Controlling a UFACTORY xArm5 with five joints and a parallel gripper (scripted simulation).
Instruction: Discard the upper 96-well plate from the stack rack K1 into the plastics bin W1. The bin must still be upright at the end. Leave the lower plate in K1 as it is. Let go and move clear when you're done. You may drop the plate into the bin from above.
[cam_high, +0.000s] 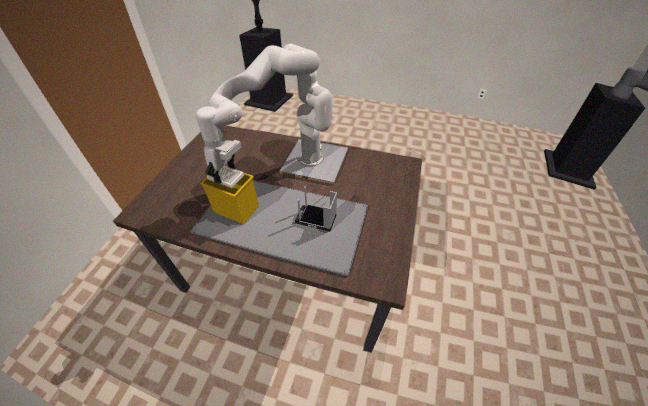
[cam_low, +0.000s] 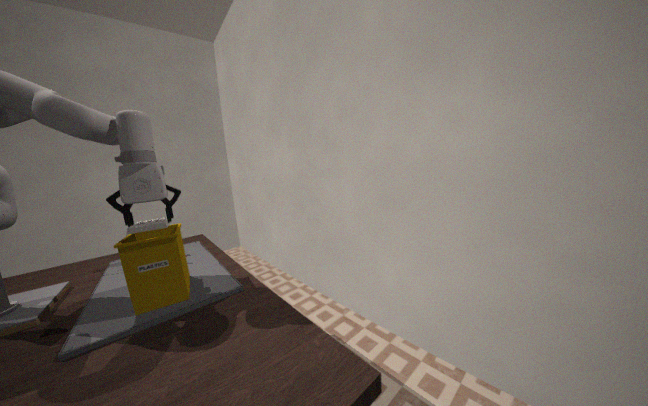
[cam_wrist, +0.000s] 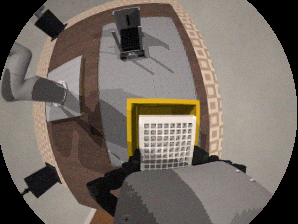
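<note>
The white 96-well plate is 10 mm below my hand. From my hand the other things lie so: yellow plastics bin W1 (120 mm below).
</note>
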